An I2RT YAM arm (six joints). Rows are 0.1 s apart.
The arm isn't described. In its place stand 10 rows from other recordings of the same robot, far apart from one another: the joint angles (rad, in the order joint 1, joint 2, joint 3, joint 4, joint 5, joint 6), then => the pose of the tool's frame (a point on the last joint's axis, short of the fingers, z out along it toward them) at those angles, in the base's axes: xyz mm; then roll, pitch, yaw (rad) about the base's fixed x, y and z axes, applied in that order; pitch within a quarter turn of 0, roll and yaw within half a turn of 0.
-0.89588 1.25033 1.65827 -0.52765 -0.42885 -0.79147 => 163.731, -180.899, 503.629, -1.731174, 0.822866, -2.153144
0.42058 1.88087 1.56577 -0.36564 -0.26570 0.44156 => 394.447, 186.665, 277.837, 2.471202, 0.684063, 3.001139
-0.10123 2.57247 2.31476 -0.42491 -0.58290 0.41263 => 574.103, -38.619, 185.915, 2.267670, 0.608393, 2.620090
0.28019 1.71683 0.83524 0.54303 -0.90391 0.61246 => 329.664, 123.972, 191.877, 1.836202, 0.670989, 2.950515
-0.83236 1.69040 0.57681 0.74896 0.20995 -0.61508 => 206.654, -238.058, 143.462, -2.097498, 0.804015, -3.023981
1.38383 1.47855 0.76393 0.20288 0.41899 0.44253 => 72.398, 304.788, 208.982, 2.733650, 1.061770, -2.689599
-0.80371 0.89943 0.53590 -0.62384 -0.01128 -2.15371 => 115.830, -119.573, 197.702, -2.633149, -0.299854, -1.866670
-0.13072 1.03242 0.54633 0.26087 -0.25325 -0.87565 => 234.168, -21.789, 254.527, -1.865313, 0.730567, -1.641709
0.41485 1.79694 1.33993 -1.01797 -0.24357 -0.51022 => 303.959, 143.248, 208.461, 2.974672, 0.202097, -2.221751
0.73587 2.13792 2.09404 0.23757 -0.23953 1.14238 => 376.644, 352.463, 406.267, 1.359948, 0.465871, 2.454736
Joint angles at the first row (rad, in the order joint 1, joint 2, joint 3, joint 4, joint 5, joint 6):
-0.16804 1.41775 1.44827 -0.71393 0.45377 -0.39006
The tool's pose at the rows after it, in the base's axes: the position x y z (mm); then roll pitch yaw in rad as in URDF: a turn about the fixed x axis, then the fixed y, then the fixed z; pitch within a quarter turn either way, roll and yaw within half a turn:
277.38, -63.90, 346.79, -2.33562, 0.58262, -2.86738
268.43, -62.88, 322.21, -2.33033, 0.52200, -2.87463
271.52, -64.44, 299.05, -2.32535, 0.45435, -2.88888
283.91, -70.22, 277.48, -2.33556, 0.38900, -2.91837
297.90, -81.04, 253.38, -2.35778, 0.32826, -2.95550
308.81, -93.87, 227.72, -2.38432, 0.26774, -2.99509
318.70, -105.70, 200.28, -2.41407, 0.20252, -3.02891
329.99, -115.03, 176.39, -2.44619, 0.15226, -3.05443
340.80, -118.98, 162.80, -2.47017, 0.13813, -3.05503
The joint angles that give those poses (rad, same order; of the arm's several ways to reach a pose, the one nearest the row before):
-0.16497 1.33231 1.27738 -0.67083 0.51329 -0.41979
-0.16345 1.29986 1.16751 -0.63842 0.54189 -0.43583
-0.16346 1.32469 1.10723 -0.60673 0.57623 -0.44804
-0.17377 1.39869 1.09540 -0.58460 0.59910 -0.44805
-0.20007 1.49101 1.09505 -0.55602 0.60408 -0.44802
-0.23251 1.58331 1.09541 -0.52968 0.60293 -0.44805
-0.26035 1.68251 1.10306 -0.50986 0.59988 -0.44727
-0.27868 1.78245 1.13202 -0.50143 0.59033 -0.43966
-0.28248 1.84959 1.16409 -0.48850 0.57202 -0.43888

